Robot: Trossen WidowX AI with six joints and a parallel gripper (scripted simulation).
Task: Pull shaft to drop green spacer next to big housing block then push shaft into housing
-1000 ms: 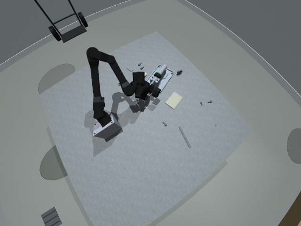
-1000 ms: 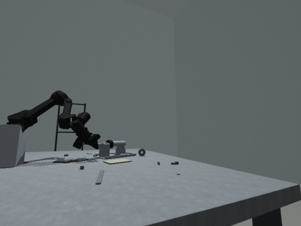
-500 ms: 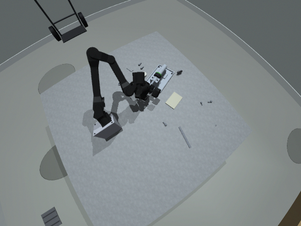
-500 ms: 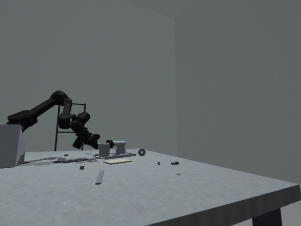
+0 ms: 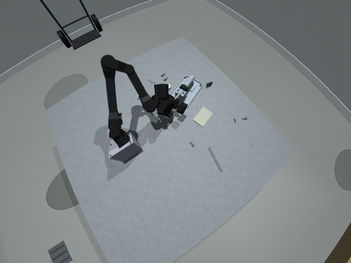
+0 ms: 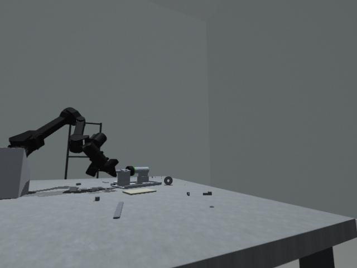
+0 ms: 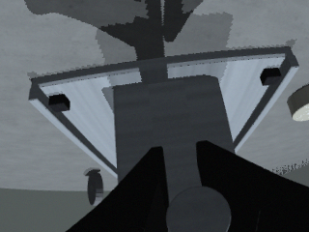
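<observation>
Now: gripper tip 50 mm short of the grey shaft, 20 mm to the right of it and 20 mm below it. From my gripper tip the other things lie so: green spacer (90 mm ahead, 30 mm to the left, 20 mm above); white ring (40 mm ahead, 150 mm to the left, 50 mm below); dark spacer (70 mm ahead, 20 mm to the left, 20 mm above).
</observation>
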